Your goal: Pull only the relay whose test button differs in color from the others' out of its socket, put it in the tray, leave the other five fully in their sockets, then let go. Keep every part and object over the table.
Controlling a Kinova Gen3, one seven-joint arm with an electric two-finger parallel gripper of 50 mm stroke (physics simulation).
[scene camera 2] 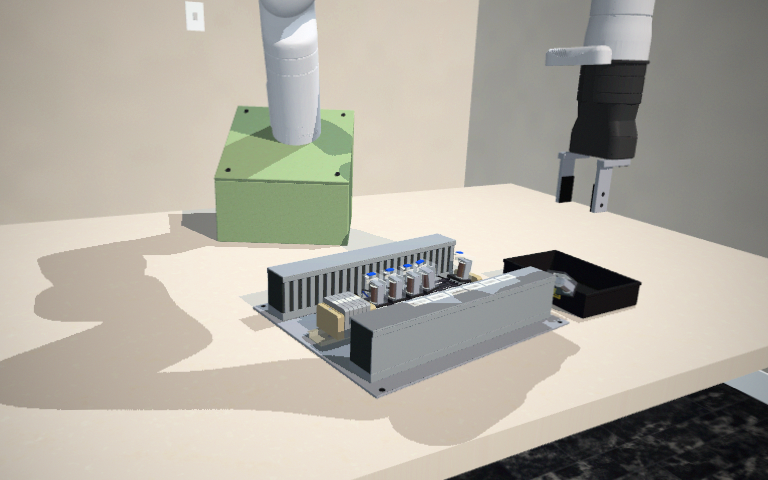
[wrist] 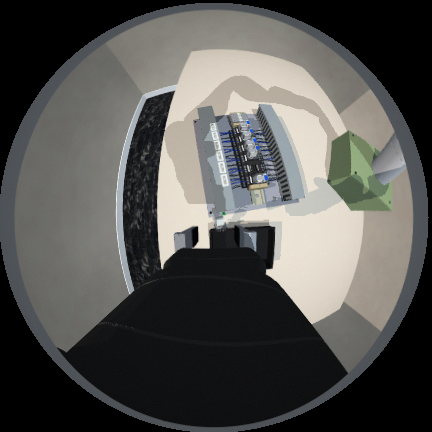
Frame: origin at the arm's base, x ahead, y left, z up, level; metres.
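Seen in the pictures: gripper, between the fingertips: [scene camera 2: 580, 206] [wrist: 215, 232]; arm's base, origin of its link: [scene camera 2: 296, 131] [wrist: 379, 172].
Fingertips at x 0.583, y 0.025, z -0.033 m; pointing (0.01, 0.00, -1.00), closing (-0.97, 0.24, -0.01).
Pixels of each thing's middle, then the offset from my fingertips to it. "pt": a spot on its surface instead.
- pulled relay, middle of its body: [scene camera 2: 561, 284] [wrist: 219, 221] dz -0.108, dx -0.008, dy -0.007 m
- black tray, middle of its body: [scene camera 2: 567, 281] [wrist: 242, 249] dz -0.134, dx -0.044, dy +0.079 m
- tray end, a spot on its surface: [scene camera 2: 463, 268] [wrist: 253, 174] pt dz -0.096, dx -0.110, dy -0.089 m
- grey slotted duct, middle of its body: [scene camera 2: 369, 272] [wrist: 278, 146] dz -0.118, dx -0.222, dy -0.160 m
- labelled duct, middle of its body: [scene camera 2: 461, 317] [wrist: 213, 151] dz -0.118, dx -0.039, dy -0.177 m
The pulled relay [scene camera 2: 564, 284] [wrist: 220, 222], clear-cased with a green button in the wrist view, is tilted at the panel-side rim of the black tray [scene camera 2: 610, 300] [wrist: 271, 245]. Part of it appears to stick out over that wall; its exact support is unclear. My gripper [scene camera 2: 581, 203] [wrist: 215, 232] is open and empty, high above the tray. Several relays with blue buttons, such as the nearest one [scene camera 2: 377, 289] and the one at the tray end [scene camera 2: 463, 268] [wrist: 260, 178], stand upright in the socket row. A dark empty socket [wrist: 255, 166] shows beside the tray-end relay.
A grey slotted duct [scene camera 2: 362, 260] [wrist: 280, 150] and a labelled duct [scene camera 2: 458, 328] [wrist: 216, 170] flank the sockets on the panel plate. Terminal blocks [scene camera 2: 346, 305] stand at one end. The green robot base [scene camera 2: 283, 212] [wrist: 350, 170] stands behind. The table edge [scene camera 2: 566, 416] runs along the front.
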